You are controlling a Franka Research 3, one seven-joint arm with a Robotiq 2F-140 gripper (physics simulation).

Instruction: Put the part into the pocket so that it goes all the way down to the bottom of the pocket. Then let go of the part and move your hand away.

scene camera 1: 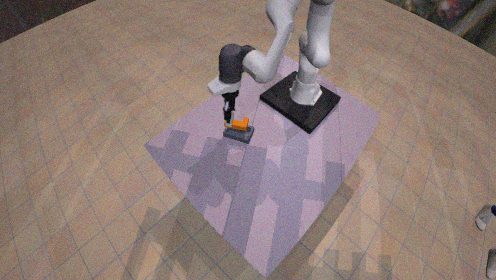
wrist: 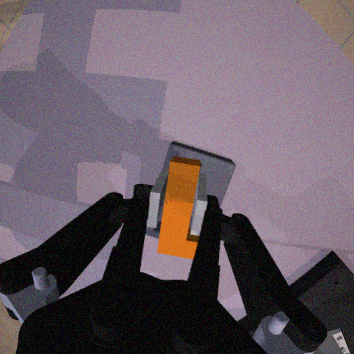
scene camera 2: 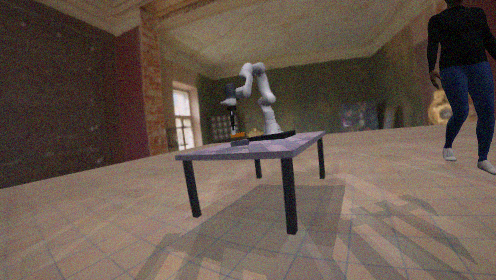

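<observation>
The orange part (scene camera 1: pixel 240 124) (scene camera 2: pixel 238 135) (wrist: pixel 181 205) is a long block with a raised end in the scene camera 1 view. My gripper (scene camera 1: pixel 229 121) (scene camera 2: pixel 233 133) (wrist: pixel 181 183) is shut on it, with one light pad on each long side. The dark grey block with the pocket (scene camera 1: pixel 238 133) (scene camera 2: pixel 240 142) (wrist: pixel 218 175) lies on the table beneath the part. In the scene camera 2 view the part is above the block, with a small gap between them. In the wrist view the part is turned relative to the block and overhangs its near edge. The part hides the pocket opening.
The table (scene camera 1: pixel 264 235) (scene camera 2: pixel 227 154) has a pale purple top with shadows across it. The arm's black base plate (scene camera 1: pixel 281 98) (scene camera 2: pixel 289 134) (wrist: pixel 332 282) lies behind and to the right of the block in scene camera 1. A person (scene camera 2: pixel 462 75) stands at the right, away from the table.
</observation>
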